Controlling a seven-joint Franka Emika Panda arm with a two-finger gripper.
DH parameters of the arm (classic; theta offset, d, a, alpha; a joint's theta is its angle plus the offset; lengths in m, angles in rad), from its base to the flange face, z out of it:
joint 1: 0 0.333 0 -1.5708
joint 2: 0 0 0 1.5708
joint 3: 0 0.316 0.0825 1.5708
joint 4: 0 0 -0.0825 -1.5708
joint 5: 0 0.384 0 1.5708
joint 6: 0 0 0.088 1.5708
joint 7: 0 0.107 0 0
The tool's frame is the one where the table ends.
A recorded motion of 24 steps. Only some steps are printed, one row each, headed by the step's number.
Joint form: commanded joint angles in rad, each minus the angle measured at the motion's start. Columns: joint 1, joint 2, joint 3, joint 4, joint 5, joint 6, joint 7.
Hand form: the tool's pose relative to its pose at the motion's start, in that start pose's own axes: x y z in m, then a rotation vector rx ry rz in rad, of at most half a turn. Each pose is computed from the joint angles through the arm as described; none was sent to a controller.
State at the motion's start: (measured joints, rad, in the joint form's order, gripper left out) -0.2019 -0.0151 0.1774 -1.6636 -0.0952 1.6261 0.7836
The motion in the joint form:
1: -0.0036 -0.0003 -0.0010 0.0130 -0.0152 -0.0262 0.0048
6: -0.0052 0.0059 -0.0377 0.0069 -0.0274 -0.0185 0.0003
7: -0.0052 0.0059 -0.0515 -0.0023 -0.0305 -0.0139 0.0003
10: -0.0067 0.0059 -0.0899 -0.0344 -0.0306 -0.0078 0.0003
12: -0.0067 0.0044 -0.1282 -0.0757 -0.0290 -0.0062 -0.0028
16: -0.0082 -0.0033 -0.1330 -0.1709 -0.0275 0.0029 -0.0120
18: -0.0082 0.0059 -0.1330 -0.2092 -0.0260 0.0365 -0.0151
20: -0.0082 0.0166 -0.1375 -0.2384 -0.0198 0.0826 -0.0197
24: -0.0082 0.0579 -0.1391 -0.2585 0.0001 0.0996 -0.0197
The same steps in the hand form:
1: 0.0016 0.0050 -0.0038 -0.0202 0.0012 0.0101
6: 0.0180 0.0199 0.0038 -0.0330 0.0018 0.0417
7: 0.0229 0.0256 0.0085 -0.0390 -0.0009 0.0542
10: 0.0347 0.0424 0.0253 -0.0581 -0.0245 0.0901
12: 0.0433 0.0598 0.0458 -0.0831 -0.0589 0.1206
16: 0.0339 0.0657 0.0854 -0.1321 -0.1205 0.1079
18: 0.0327 0.0635 0.1055 -0.1387 -0.1328 0.0994
20: 0.0347 0.0618 0.1217 -0.1284 -0.1338 0.0958
24: 0.0356 0.0562 0.1520 -0.1403 -0.1820 0.0958

